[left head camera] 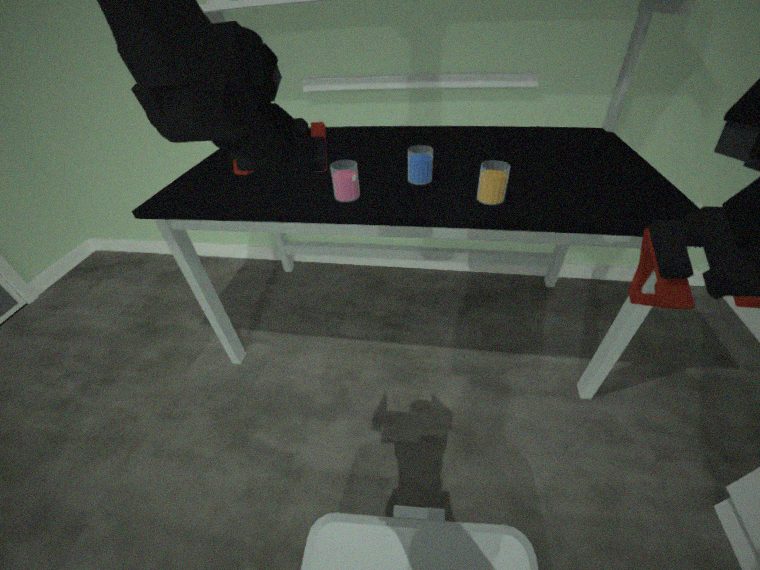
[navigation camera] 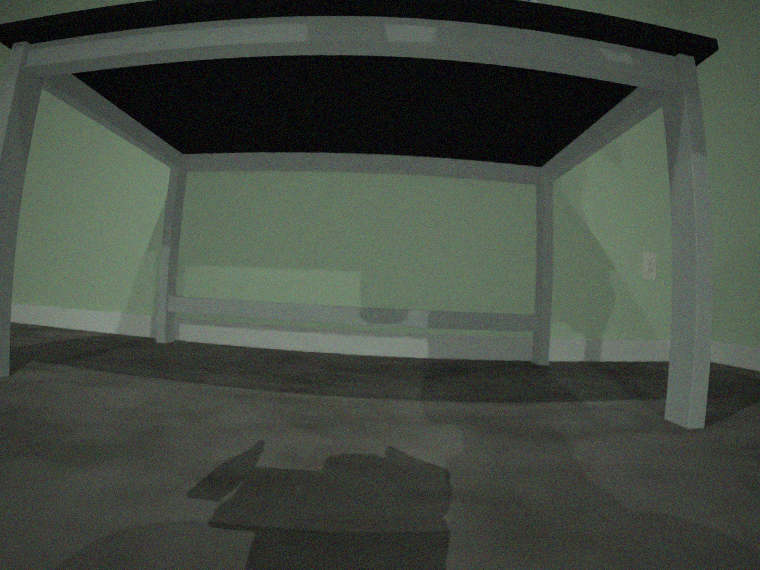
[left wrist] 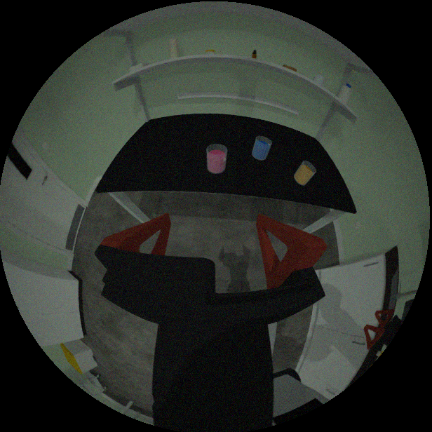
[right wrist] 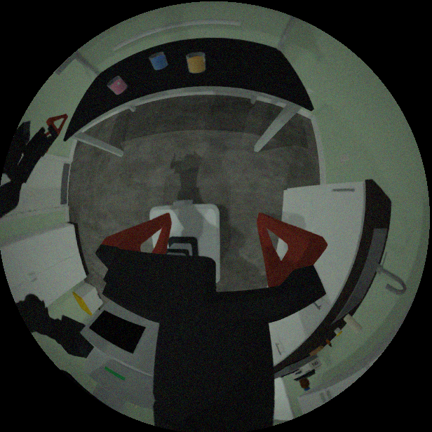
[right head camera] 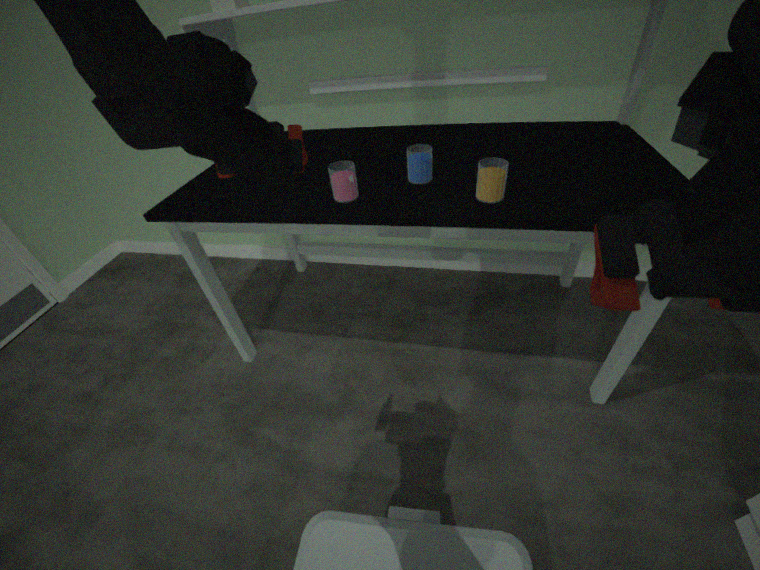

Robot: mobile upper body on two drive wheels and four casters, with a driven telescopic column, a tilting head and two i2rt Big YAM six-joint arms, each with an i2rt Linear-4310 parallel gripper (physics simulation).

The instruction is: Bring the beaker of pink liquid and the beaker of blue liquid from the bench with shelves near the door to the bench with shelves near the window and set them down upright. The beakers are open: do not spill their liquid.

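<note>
A beaker of pink liquid (left head camera: 346, 182) (right head camera: 343, 183) (left wrist: 216, 160) (right wrist: 117, 85) stands upright on the black-topped bench (left head camera: 570, 177) (right head camera: 570, 171) (left wrist: 150, 160) (right wrist: 245, 65), left of the middle. A beaker of blue liquid (left head camera: 420, 166) (right head camera: 419, 165) (left wrist: 261, 149) (right wrist: 158, 61) stands upright to its right and farther back. My left gripper (left wrist: 213, 218) is open and empty, left of the pink beaker in the head views. My right gripper (right wrist: 213, 217) is open and empty, near the bench's front right corner in the head views and low over the robot's base.
A beaker of orange liquid (left head camera: 492, 183) (right head camera: 491, 181) (left wrist: 304, 173) (right wrist: 196, 63) stands right of the blue one. A wall shelf (left wrist: 220, 60) with small items hangs above the bench. A white cabinet (right wrist: 325, 215) with a dark top and sink stands at the right in the right wrist view.
</note>
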